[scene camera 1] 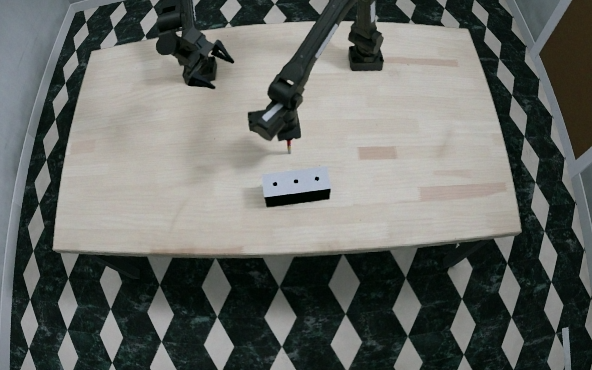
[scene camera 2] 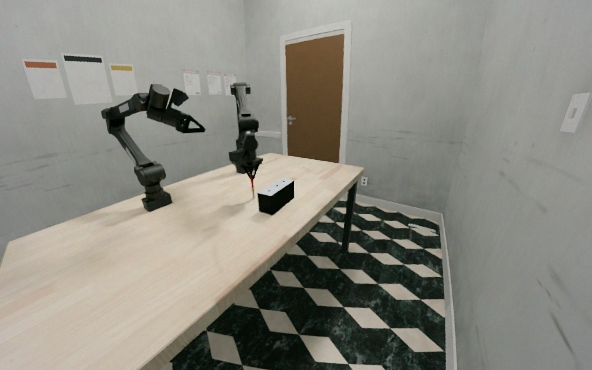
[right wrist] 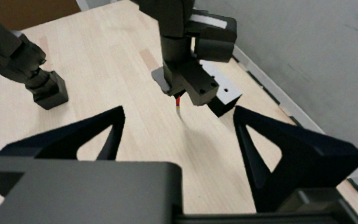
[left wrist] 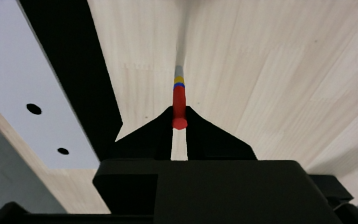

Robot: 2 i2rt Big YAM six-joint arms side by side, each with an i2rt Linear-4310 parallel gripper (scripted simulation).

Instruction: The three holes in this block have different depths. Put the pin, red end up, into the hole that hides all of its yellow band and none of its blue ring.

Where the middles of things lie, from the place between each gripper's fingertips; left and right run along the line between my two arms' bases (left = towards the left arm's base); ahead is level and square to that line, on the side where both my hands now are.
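The pin (left wrist: 179,120) is 40 mm below my left gripper, and going by their middles, it's the nearest to my left gripper of the things named here. As for the block (scene camera 1: 312,184), my left gripper is 60 mm above it, 10 mm to the right of it and 130 mm short of it.
From my right hand, the block is 300 mm below, 220 mm ahead and 180 mm to the left. With the pin, my right hand is 280 mm above it, 160 mm to the right of it and 90 mm short of it. By its middle, the pin is nearer to my left gripper than to my right hand.
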